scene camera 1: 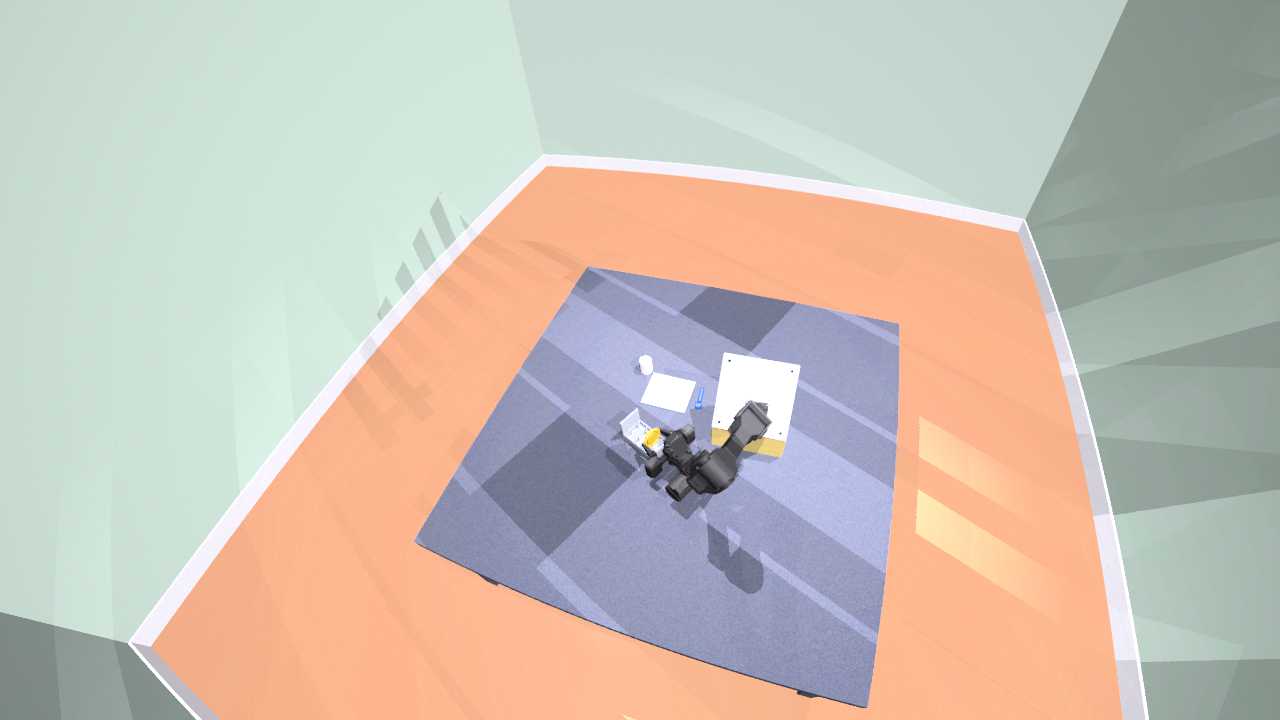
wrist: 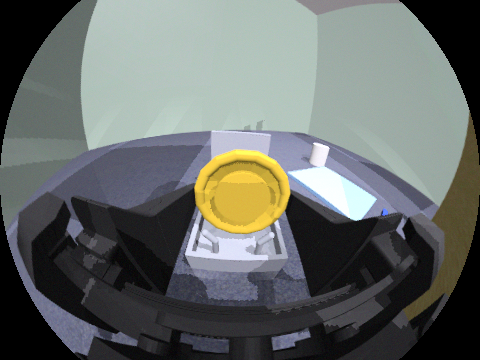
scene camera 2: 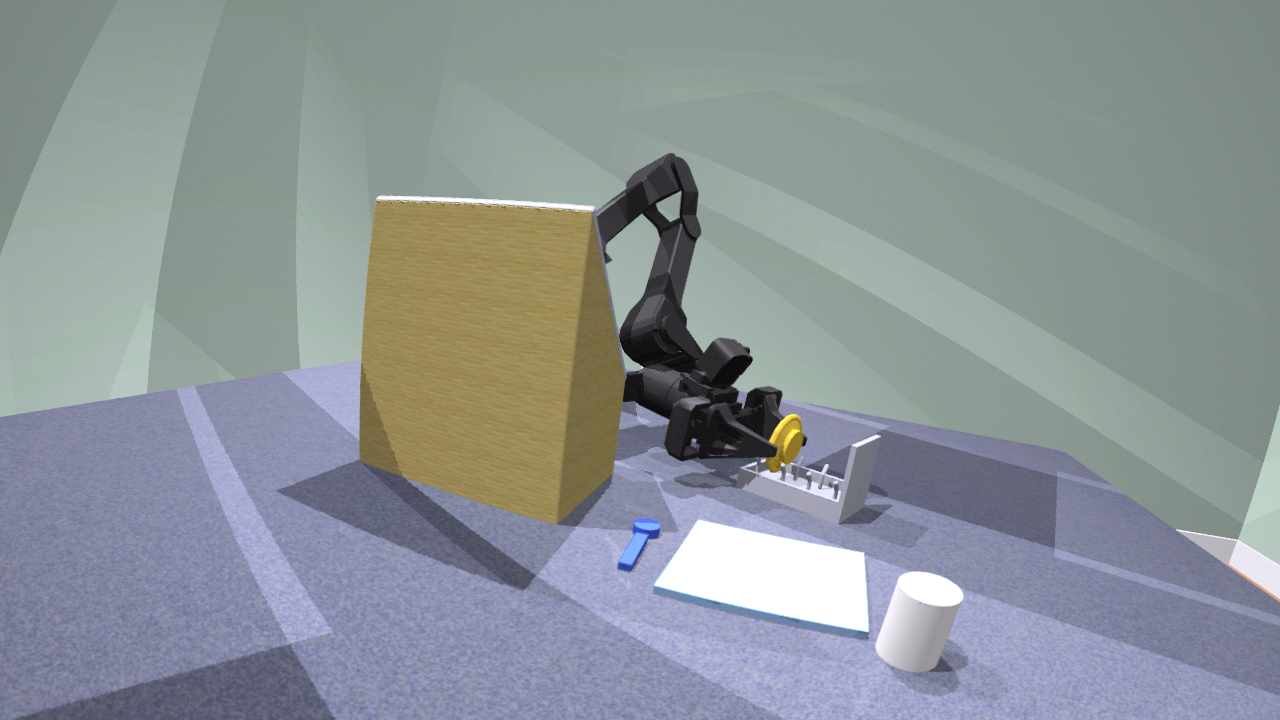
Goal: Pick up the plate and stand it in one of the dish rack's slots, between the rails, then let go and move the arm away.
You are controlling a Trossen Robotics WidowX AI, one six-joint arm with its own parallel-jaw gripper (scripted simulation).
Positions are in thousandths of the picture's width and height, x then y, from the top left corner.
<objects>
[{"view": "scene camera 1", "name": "my gripper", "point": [507,606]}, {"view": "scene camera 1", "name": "grey dish rack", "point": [495,597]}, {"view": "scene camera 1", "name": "pale blue flat board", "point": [521,545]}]
</objects>
